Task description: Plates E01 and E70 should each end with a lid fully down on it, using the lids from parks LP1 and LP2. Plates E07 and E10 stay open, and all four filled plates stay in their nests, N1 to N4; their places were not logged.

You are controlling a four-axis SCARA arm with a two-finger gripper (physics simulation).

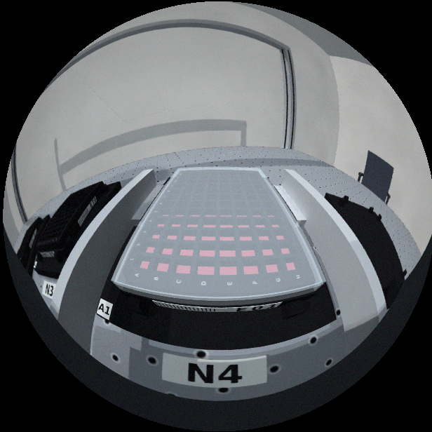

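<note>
My gripper [218, 176] is shut on a clear lid [220, 192], with one finger along each long side. The lid lies level over a filled plate [215, 306] in nest N4 [225, 337] and looks to be on it or very close above it. Pink wells show through the lid. The lid's front edge partly hides the plate's label, which seems to read E01. Whether the lid is fully down cannot be told. At the left, a dark plate [72, 215] stands in nest N3, its label too small to read.
A black holder [367, 230] with small corner posts lies right of the right finger; no lid shows on it. The N3 sign [49, 288] is at the lower left, the N4 sign [215, 370] at the front. A chair [377, 175] stands far right, beyond the perforated table.
</note>
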